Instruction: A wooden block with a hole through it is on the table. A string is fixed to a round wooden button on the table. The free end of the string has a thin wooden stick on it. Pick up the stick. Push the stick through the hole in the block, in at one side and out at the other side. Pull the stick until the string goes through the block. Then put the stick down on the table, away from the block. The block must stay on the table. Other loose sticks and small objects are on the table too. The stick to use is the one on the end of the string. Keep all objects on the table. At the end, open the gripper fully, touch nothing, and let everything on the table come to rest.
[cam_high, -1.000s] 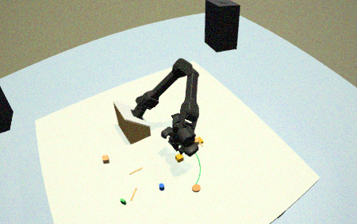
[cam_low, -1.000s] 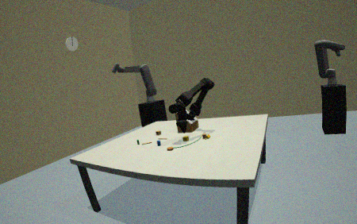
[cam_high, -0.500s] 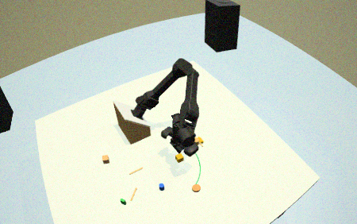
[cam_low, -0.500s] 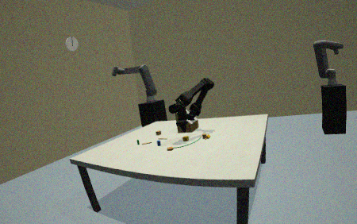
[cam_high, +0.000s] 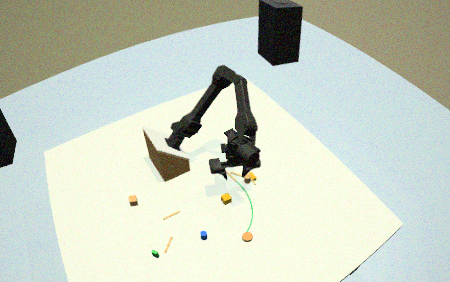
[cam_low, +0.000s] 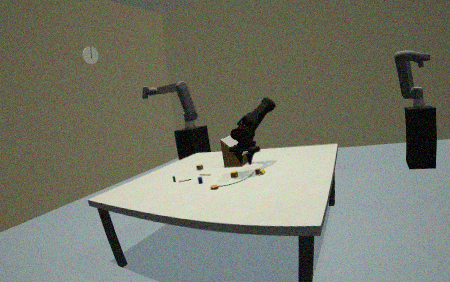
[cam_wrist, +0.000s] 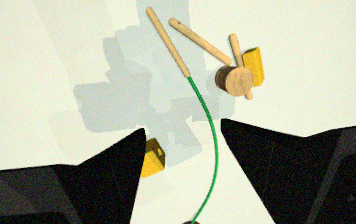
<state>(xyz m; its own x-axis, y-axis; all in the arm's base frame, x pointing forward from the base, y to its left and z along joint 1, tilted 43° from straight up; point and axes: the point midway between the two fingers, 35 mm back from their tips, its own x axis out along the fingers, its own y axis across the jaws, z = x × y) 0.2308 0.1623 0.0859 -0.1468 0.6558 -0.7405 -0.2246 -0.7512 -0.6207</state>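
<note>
Now: gripper tip 60 mm above the thin wooden stick, 50 mm past it and 20 mm to the right of it. The rest, counted from my gripper tip: yellow block 60 mm to the right, 50 mm below, 50 mm ahead; then round wooden button 240 mm ahead, 60 mm to the right, 60 mm below; then tan cylinder 60 mm to the left, 50 mm below, 10 mm behind.
</note>
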